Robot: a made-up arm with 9 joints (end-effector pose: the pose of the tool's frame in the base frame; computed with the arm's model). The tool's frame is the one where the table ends.
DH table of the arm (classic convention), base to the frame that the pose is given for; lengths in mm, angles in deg. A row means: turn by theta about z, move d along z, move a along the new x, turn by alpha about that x. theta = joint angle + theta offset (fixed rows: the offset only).
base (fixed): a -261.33; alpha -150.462; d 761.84; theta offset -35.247
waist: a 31.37; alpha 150.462; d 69.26; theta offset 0
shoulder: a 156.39; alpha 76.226; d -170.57; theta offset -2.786
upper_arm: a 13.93; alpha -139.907; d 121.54; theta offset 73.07
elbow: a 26.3; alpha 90; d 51.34; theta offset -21.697
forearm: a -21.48; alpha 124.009; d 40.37; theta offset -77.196
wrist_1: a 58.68; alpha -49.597; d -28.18; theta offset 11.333
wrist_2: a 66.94; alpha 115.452; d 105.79; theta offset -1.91
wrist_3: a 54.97; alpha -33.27; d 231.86; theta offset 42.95
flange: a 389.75; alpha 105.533; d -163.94; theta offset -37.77
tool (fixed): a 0; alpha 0; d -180.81; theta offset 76.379
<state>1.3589 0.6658 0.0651 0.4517 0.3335 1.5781 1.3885 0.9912 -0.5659</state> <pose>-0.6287 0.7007 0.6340 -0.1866 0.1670 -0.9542 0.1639</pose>
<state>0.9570 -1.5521 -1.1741 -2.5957 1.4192 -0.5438 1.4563 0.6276 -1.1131</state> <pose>0.1649 0.0586 0.2623 0.3964 -0.5166 -0.0193 0.7587</pose>
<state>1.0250 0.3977 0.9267 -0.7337 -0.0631 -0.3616 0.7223 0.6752 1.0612</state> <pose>-0.0202 -0.2319 0.3272 0.4497 -0.4475 0.1109 0.7650</pose>
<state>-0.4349 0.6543 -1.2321 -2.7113 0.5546 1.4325 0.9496 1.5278 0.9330</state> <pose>0.2766 0.0285 0.8279 -0.5716 0.5829 -0.1933 0.5441</pose>
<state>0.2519 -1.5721 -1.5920 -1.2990 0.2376 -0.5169 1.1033 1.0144 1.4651</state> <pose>-0.3647 0.0987 0.2983 0.1821 -0.7749 -0.6052 0.0111</pose>
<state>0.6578 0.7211 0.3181 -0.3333 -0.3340 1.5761 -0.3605 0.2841 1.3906</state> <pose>0.0041 0.4409 0.4906 -0.9892 0.1447 0.0162 0.0167</pose>
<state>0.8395 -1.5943 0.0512 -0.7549 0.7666 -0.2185 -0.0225 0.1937 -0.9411</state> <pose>-0.2948 0.3114 1.2349 -0.5836 0.6634 -0.3923 0.2558</pose>
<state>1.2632 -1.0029 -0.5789 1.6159 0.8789 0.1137 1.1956 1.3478 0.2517</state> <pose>-0.7490 0.6038 0.7985 0.4623 0.3404 -0.8126 0.1008</pose>
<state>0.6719 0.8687 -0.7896 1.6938 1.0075 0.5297 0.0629 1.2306 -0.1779</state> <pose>-0.3733 -0.3619 0.2370 0.3053 0.8177 0.1177 0.4737</pose>
